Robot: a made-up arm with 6 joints.
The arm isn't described. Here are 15 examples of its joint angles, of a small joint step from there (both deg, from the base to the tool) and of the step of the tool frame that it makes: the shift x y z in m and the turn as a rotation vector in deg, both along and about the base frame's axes.
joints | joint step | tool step
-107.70 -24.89 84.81 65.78 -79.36 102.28 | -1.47 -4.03 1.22 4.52 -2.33 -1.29 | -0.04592 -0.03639 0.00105 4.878 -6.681 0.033
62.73 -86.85 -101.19 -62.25 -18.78 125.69 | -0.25 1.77 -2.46 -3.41 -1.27 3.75 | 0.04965 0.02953 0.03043 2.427 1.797 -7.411
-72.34 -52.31 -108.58 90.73 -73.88 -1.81 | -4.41 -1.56 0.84 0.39 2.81 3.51 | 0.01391 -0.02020 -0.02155 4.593 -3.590 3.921
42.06 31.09 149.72 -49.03 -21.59 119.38 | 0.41 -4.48 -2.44 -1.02 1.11 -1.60 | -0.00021 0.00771 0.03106 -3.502 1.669 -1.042
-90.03 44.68 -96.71 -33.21 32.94 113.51 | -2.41 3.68 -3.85 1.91 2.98 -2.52 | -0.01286 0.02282 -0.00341 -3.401 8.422 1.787
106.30 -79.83 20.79 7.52 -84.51 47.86 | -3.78 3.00 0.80 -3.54 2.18 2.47 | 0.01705 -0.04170 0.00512 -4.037 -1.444 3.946
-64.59 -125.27 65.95 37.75 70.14 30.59 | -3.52 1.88 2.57 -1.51 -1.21 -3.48 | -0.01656 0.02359 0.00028 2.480 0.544 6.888
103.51 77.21 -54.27 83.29 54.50 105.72 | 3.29 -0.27 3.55 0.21 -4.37 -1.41 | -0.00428 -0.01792 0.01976 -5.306 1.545 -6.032
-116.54 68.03 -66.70 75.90 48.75 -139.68 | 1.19 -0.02 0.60 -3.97 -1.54 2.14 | 0.01868 -0.00894 -0.02189 1.932 -2.510 3.622
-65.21 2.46 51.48 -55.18 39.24 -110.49 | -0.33 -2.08 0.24 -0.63 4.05 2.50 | 0.02378 0.02431 -0.00909 2.979 -4.179 -3.358
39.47 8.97 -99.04 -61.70 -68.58 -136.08 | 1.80 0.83 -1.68 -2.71 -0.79 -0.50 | 0.00460 0.00354 0.01017 0.070 3.090 -1.514
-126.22 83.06 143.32 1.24 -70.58 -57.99 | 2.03 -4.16 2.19 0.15 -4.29 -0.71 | 0.03396 -0.00363 0.02084 3.572 -1.330 -0.267
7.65 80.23 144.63 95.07 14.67 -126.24 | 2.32 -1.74 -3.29 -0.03 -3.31 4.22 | -0.01116 0.01234 -0.01946 4.998 1.180 -0.063
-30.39 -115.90 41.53 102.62 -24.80 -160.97 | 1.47 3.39 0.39 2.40 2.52 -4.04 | 0.02166 0.00543 -0.02266 -4.669 2.845 -5.014
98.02 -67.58 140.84 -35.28 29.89 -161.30 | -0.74 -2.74 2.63 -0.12 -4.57 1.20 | 0.03544 0.01504 0.00544 1.541 4.347 -0.265
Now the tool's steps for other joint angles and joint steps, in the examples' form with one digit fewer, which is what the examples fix.
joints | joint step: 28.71 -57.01 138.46 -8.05 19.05 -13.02 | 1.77 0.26 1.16 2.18 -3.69 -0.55
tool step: -0.0014 0.0017 -0.0043 0.13 -0.24 -5.03
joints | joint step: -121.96 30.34 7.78 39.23 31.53 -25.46 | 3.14 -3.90 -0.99 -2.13 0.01 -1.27
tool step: 0.0039 0.0057 -0.0284 2.82 -3.86 -3.30
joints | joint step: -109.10 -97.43 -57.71 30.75 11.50 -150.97 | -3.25 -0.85 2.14 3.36 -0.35 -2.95
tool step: -0.0208 0.0913 0.0025 -2.35 -1.04 9.16
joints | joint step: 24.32 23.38 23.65 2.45 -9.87 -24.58 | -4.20 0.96 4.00 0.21 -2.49 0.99
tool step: 0.0240 -0.0028 0.0120 0.45 -0.03 2.93
